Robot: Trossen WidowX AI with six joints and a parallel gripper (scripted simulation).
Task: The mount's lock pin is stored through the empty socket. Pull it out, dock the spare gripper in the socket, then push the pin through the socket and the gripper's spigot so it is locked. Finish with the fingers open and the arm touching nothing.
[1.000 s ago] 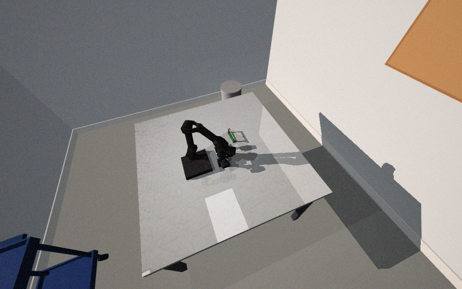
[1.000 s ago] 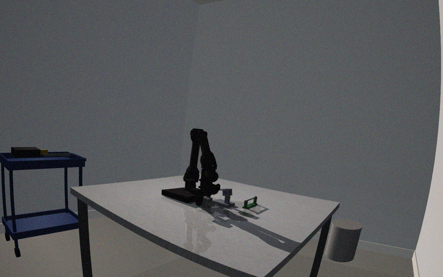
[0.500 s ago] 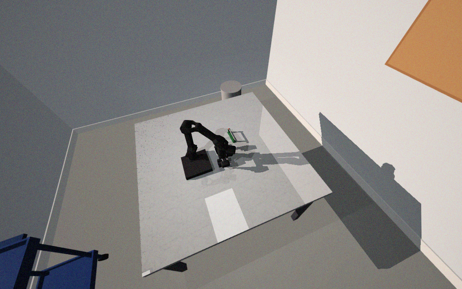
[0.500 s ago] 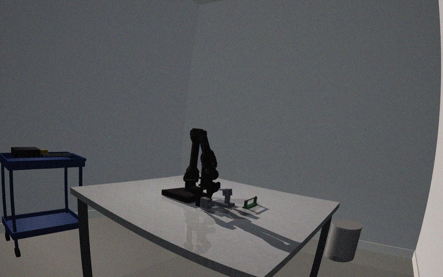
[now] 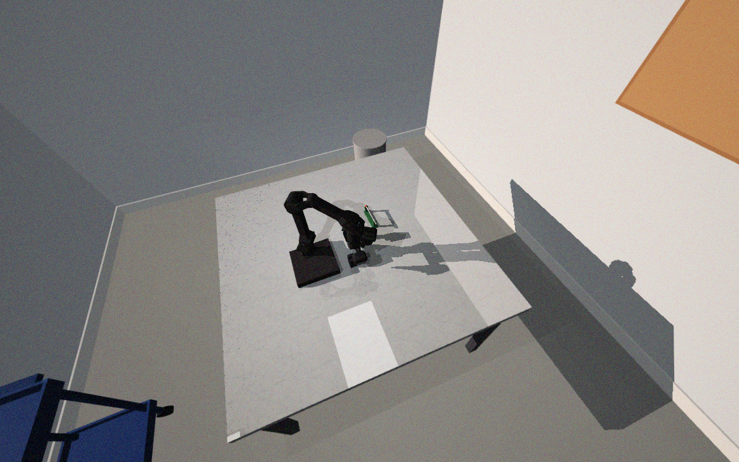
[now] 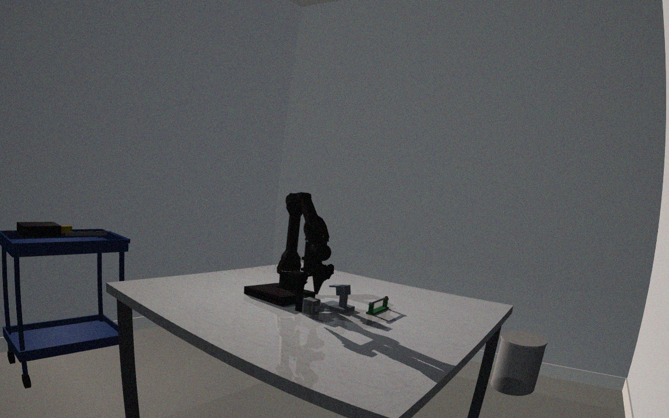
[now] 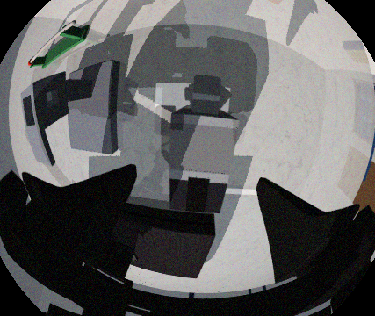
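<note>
My gripper tip is now 40 mm above the spare gripper and 10 mm short of it. Also, from my gripper tip: mount (140 mm to the left, 50 mm ahead, 10 mm below); then green rack (240 mm to the left, 170 mm ahead, 40 mm below).
</note>
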